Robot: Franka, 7 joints.
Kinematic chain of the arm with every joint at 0, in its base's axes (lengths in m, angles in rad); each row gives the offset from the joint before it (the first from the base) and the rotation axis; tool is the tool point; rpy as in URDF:
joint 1: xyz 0 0 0.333 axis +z
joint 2: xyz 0 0 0 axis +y
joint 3: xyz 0 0 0.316 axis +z
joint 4: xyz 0.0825 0 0 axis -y
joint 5: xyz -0.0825 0 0.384 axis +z
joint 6: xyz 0 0 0 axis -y
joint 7: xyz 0.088 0 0 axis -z
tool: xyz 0 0 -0.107 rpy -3.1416 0 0
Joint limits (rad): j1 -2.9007..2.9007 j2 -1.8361..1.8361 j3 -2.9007..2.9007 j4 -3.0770..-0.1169 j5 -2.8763..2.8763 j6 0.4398..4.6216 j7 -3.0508..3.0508
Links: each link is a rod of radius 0.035 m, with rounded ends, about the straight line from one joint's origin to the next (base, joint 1, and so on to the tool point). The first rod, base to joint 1, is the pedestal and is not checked.
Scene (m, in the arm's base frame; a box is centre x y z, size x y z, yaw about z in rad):
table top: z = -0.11
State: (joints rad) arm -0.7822 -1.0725 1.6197 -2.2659 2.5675 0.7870 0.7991
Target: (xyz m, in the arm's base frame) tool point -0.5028 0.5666 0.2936
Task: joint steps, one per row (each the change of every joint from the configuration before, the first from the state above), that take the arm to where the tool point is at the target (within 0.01 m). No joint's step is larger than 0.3 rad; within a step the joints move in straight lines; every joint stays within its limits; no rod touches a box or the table.
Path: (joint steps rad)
1: 0.1248 -0.0568 0.0752 0.2301 0.0290 0.0975 0.0000
2: 0.1248 -0.0568 0.0752 0.2301 0.0291 0.0976 0.0000
3: 0.1248 -0.0568 0.0752 0.2300 0.0290 0.0975 0.0000
4: 0.1248 -0.0568 0.0752 0.2301 0.0291 0.0975 0.0000

